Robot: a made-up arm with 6 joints.
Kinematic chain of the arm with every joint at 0, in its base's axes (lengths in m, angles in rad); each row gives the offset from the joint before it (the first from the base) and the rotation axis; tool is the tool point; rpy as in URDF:
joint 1: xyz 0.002 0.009 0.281 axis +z
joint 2: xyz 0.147 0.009 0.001 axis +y
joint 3: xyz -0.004 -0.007 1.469 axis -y
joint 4: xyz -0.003 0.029 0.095 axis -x
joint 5: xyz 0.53 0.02 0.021 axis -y
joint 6: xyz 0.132 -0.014 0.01 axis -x
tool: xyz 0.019 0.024 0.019 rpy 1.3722 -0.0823 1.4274
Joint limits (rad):
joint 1: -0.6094..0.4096
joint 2: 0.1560..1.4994
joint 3: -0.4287..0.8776
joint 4: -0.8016..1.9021
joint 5: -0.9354..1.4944
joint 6: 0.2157..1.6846
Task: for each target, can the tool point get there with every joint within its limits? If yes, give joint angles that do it. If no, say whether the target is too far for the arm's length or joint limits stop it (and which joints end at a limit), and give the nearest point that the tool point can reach.
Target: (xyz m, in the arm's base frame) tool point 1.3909 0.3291 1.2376
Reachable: yes | joints 0.2223 0.4995 -0.1012 1.2887 -0.4430 0.7376
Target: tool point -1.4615 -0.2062 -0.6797
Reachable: no: joint limits stop it (at a limit: joint 1, joint 2, joint 3, joint 5) | nearest point 1.1379 -0.8009 -0.1868 | short by 2.712 m
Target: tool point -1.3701 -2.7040 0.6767
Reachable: no: too far | nearest point 0.7425 -0.6008 1.4197 | short by 3.072 m
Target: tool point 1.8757 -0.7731 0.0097
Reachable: yes | joints -0.4200 1.3942 0.2529 -0.1748 0.4044 1.1912
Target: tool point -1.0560 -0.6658 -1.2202
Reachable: no: joint limits stop it (at a limit: joint 1, joint 2, joint 3, joint 5) | nearest point 1.1428 -0.8207 -0.2113 | short by 2.424 m
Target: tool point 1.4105 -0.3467 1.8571
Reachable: yes | joints -0.3058 0.4780 0.7065 0.5270 0.1872 1.0480
